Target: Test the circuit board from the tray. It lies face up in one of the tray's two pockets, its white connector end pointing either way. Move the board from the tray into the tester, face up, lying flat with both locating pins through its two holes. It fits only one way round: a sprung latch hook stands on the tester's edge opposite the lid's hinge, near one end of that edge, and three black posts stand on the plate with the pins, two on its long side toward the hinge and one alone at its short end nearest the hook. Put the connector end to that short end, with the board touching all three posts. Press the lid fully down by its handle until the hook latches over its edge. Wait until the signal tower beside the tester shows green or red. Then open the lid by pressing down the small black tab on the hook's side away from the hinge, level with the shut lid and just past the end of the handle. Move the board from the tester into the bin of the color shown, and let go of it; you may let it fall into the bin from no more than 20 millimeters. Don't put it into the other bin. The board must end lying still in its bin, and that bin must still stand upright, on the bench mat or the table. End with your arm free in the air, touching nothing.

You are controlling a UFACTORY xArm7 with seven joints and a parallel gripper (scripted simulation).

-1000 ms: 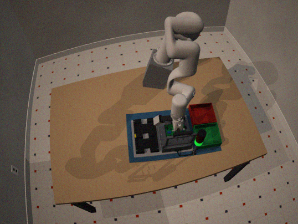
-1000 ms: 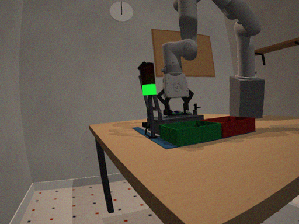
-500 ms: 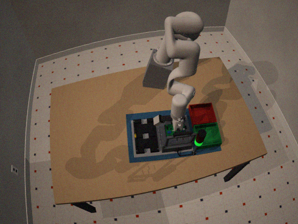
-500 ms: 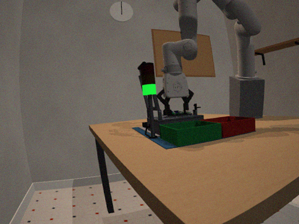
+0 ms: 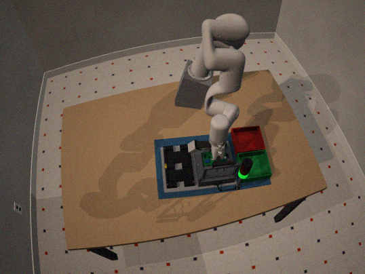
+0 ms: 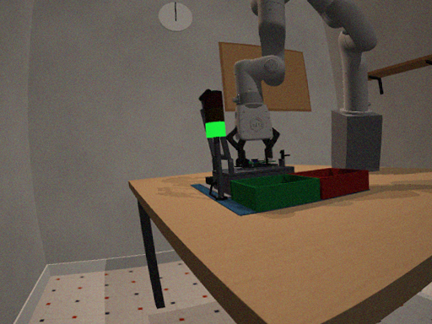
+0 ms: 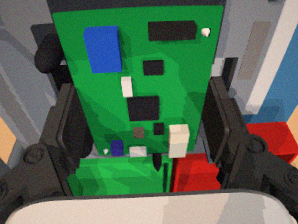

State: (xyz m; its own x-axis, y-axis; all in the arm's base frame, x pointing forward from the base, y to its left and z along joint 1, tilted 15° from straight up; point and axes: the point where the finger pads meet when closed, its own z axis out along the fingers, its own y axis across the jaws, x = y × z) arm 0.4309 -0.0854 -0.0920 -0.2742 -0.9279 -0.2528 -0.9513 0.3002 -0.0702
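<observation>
My gripper is now 10 cm short of the green bin, 18 cm to the right of it and 7 cm above it. Round my hand: latch hook: 4 cm behind, 7 cm to the left; then tester lid: 11 cm ahead, 3 cm to the right, 10 cm above; then green circuit board: 1 cm below.
</observation>
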